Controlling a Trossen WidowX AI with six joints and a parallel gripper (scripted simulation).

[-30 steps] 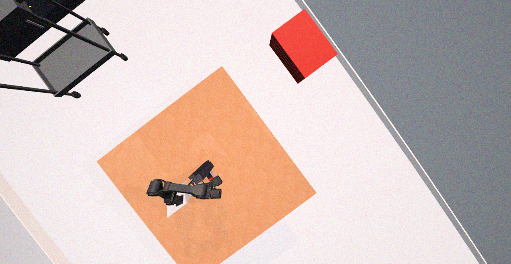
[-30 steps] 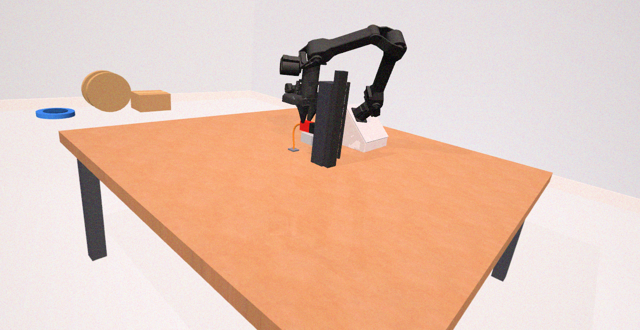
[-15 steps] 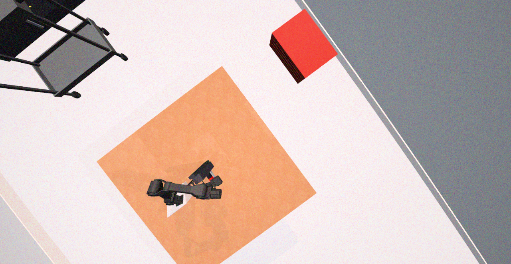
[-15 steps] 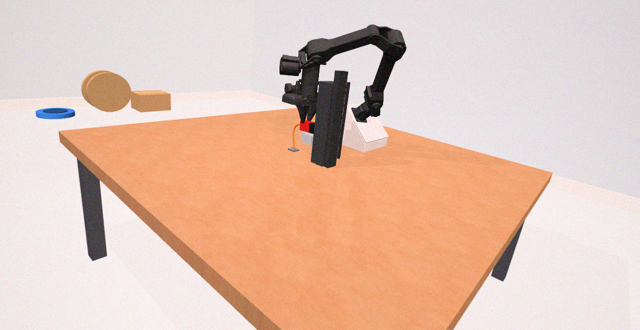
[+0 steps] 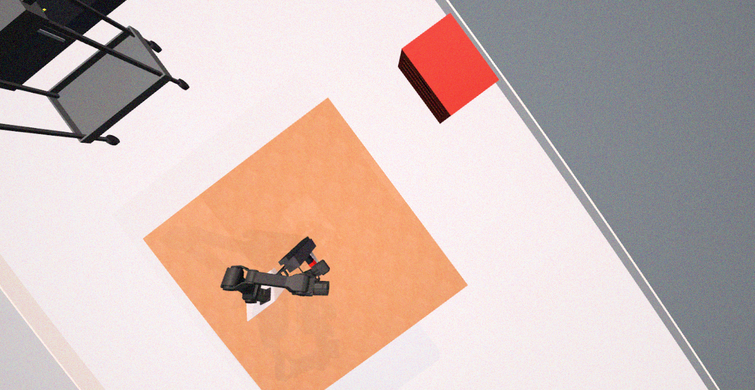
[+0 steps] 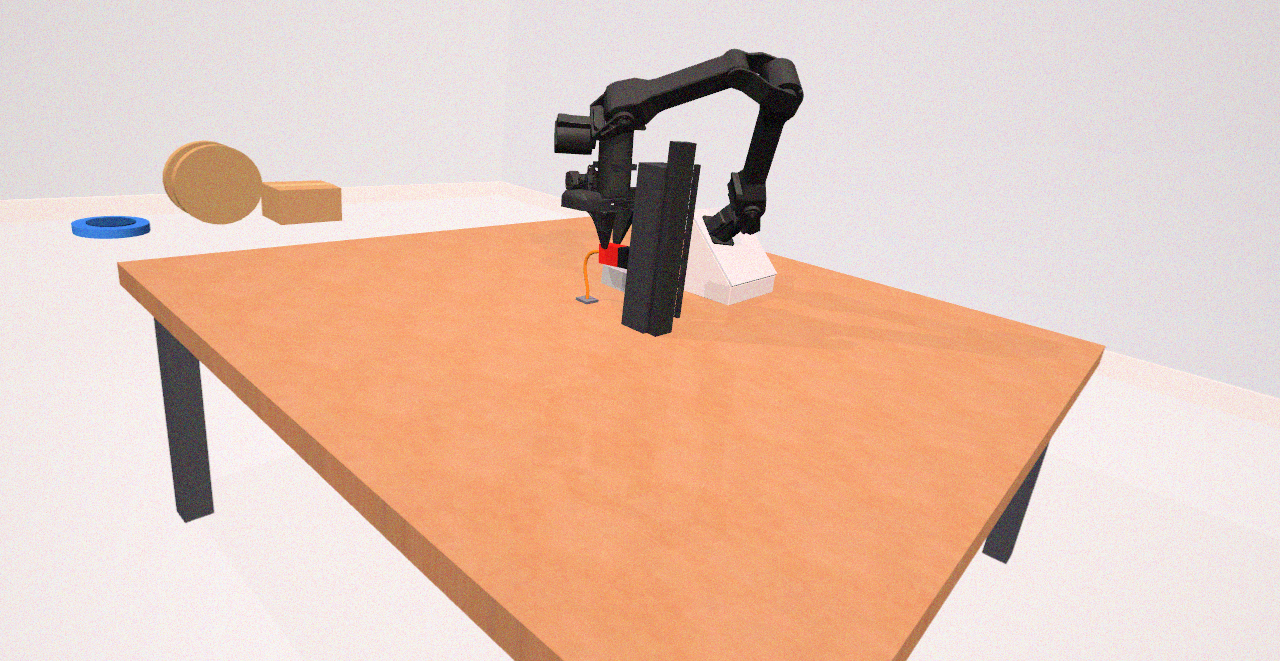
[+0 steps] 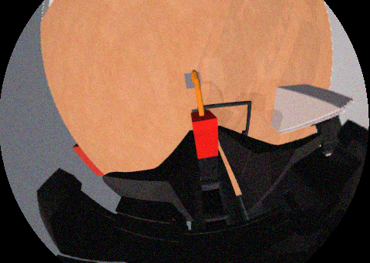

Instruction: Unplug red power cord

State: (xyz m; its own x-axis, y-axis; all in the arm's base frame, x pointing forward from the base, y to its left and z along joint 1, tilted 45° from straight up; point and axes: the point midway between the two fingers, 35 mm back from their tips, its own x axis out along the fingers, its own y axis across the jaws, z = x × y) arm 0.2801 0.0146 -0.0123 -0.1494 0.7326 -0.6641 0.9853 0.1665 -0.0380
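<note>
The red plug is 3 cm to the left of my gripper tip and 1 cm behind it. From my gripper tip the other things lie so: grey pad 11 cm below, 5 cm to the right.
</note>
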